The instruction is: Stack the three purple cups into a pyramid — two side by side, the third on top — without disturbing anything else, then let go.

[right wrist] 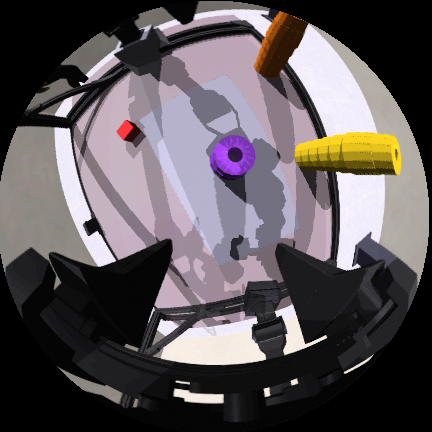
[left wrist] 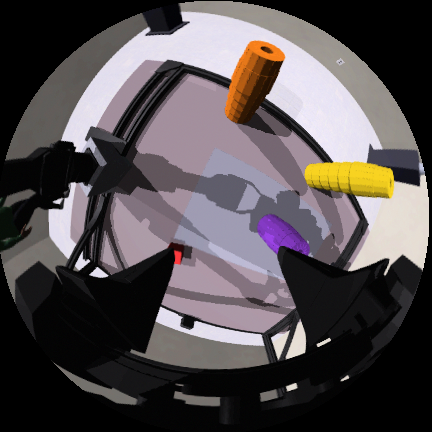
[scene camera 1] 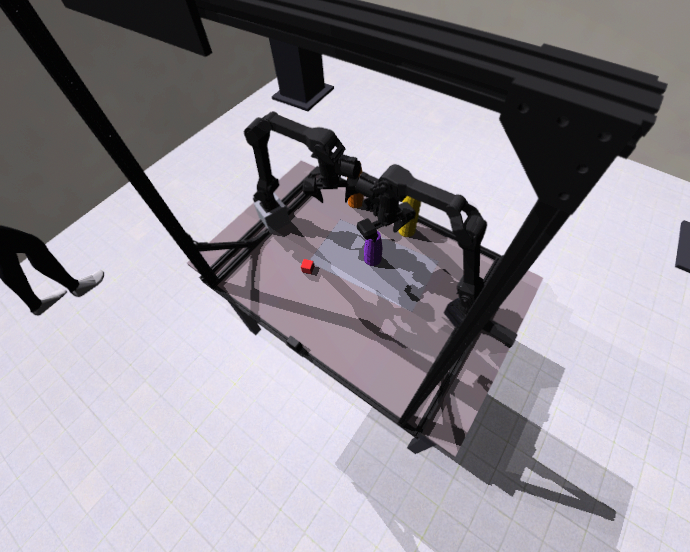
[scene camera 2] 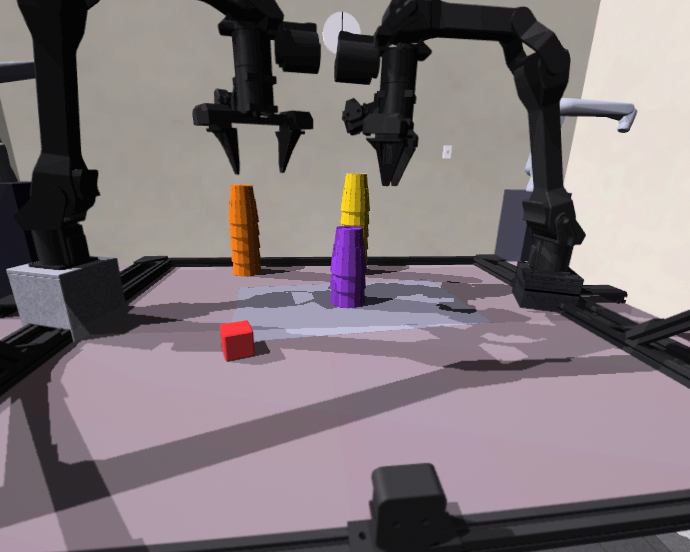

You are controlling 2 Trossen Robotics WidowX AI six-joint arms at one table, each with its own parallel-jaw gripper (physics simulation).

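Pixels of known places: left gripper, between the fingertips: (left wrist: 227,253) (scene camera 1: 334,202) (scene camera 2: 260,173); right gripper, between the fingertips: (right wrist: 225,247) (scene camera 1: 384,236) (scene camera 2: 390,186); left arm's base, origin of its link: (left wrist: 86,166) (scene camera 1: 269,204) (scene camera 2: 65,263); right arm's base, origin of its link: (right wrist: 263,306) (scene camera 1: 468,308) (scene camera 2: 548,269).
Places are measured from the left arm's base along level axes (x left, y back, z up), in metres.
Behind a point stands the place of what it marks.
Observation:
The purple cups (scene camera 1: 372,252) @(z -0.018, x 0.202, y -0.436 m) (scene camera 2: 347,267) @(z -0.024, x 0.191, y -0.417 m) (left wrist: 283,235) @(z 0.009, x 0.223, y -0.383 m) (right wrist: 220,157) @(z 0.045, x 0.207, y -0.416 m) stand upright, nested upside down in one column on the pale blue-grey mat (scene camera 1: 339,264) @(z -0.106, x 0.100, y -0.356 m) (scene camera 2: 310,320) @(z -0.106, x 0.117, y -0.368 m) (left wrist: 210,232) @(z -0.106, x 0.093, y -0.322 m) (right wrist: 170,130) @(z -0.106, x 0.096, y -0.323 m). My left gripper (scene camera 2: 259,172) @(z 0.140, x 0.155, y -0.268 m) (left wrist: 227,253) @(z 0.140, x 0.155, y -0.268 m) is open and empty, high above the table, left of the purple column in scene camera 2. My right gripper (scene camera 2: 389,184) @(z 0.125, x 0.208, y -0.486 m) (right wrist: 225,247) @(z 0.125, x 0.208, y -0.486 m) hangs above and to the right of the purple column. It is seen edge-on in scene camera 2; the right wrist view shows its fingers wide apart and empty.
An orange cup stack (scene camera 2: 244,230) (left wrist: 254,82) stands at the back left and a yellow one (scene camera 2: 355,198) @(z 0.086, x 0.396, y -0.390 m) (right wrist: 350,153) @(z 0.071, x 0.395, y -0.392 m) behind the purple column. A red cube (scene camera 1: 307,266) @(z -0.066, x -0.018, y -0.313 m) (scene camera 2: 236,340) @(z -0.076, x -0.031, y -0.311 m) lies front left of the mat. The two wrists are close together above the table.

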